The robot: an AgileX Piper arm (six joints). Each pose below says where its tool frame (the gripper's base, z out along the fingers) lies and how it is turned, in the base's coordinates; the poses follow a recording.
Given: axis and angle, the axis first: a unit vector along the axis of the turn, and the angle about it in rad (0 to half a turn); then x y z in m.
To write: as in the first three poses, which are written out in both.
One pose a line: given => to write
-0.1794 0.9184 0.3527 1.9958 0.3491 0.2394 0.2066 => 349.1 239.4 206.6; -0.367 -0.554 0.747; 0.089 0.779 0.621; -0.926 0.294 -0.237
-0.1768 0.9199 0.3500 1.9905 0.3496 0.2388 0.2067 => 349.6 238.8 206.7; -0.363 -0.549 0.753; 0.091 0.784 0.615; -0.927 0.292 -0.235
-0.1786 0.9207 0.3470 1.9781 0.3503 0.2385 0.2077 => 350.3 238.5 207.7; -0.352 -0.548 0.759; 0.089 0.787 0.610; -0.932 0.282 -0.228
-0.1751 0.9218 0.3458 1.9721 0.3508 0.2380 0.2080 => 350.8 238.0 208.0; -0.348 -0.543 0.764; 0.094 0.791 0.604; -0.933 0.282 -0.224
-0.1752 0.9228 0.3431 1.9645 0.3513 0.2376 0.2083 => 351.3 237.6 208.3; -0.341 -0.541 0.769; 0.093 0.795 0.600; -0.935 0.276 -0.221
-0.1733 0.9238 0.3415 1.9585 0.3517 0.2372 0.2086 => 351.7 237.2 208.6; -0.337 -0.537 0.774; 0.096 0.798 0.595; -0.937 0.274 -0.217
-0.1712 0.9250 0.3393 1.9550 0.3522 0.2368 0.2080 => 352.2 236.8 208.0; -0.335 -0.532 0.778; 0.097 0.801 0.590; -0.937 0.273 -0.217
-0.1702 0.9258 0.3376 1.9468 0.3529 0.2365 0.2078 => 352.9 236.5 207.8; -0.328 -0.529 0.783; 0.099 0.805 0.586; -0.940 0.269 -0.211
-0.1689 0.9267 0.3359 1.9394 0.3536 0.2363 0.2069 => 353.6 236.3 206.9; -0.322 -0.526 0.787; 0.100 0.808 0.581; -0.942 0.266 -0.207
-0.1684 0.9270 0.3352 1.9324 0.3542 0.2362 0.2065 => 354.2 236.2 206.5; -0.315 -0.525 0.791; 0.102 0.810 0.578; -0.943 0.263 -0.202
